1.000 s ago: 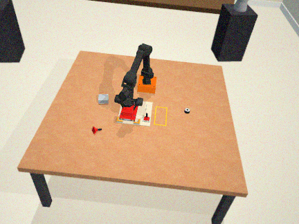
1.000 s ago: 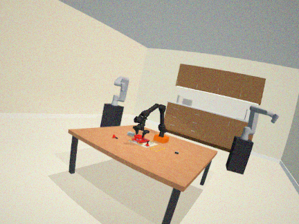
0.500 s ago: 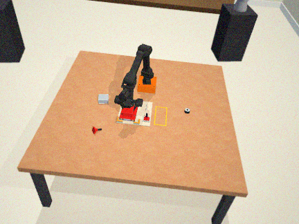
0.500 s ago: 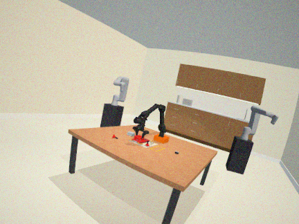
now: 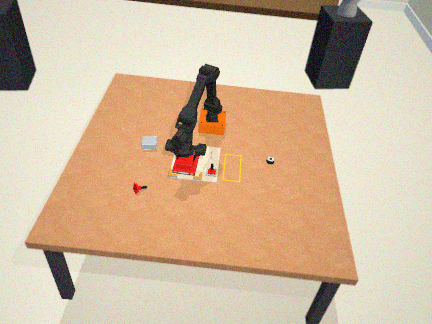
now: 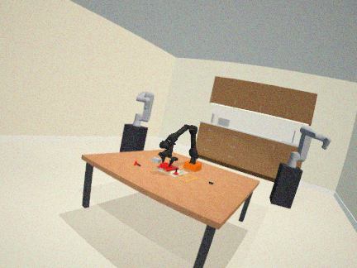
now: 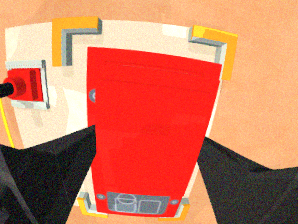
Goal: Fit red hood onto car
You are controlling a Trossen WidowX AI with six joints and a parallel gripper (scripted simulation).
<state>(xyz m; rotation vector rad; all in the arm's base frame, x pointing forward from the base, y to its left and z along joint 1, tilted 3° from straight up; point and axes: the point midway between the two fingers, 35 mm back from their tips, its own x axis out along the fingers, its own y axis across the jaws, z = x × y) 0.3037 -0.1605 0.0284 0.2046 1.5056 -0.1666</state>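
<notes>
The red hood is 10 mm above my gripper tip. Also, from my gripper tip: black-and-white part: 20 mm behind, 430 mm to the left, 30 mm below.
</notes>
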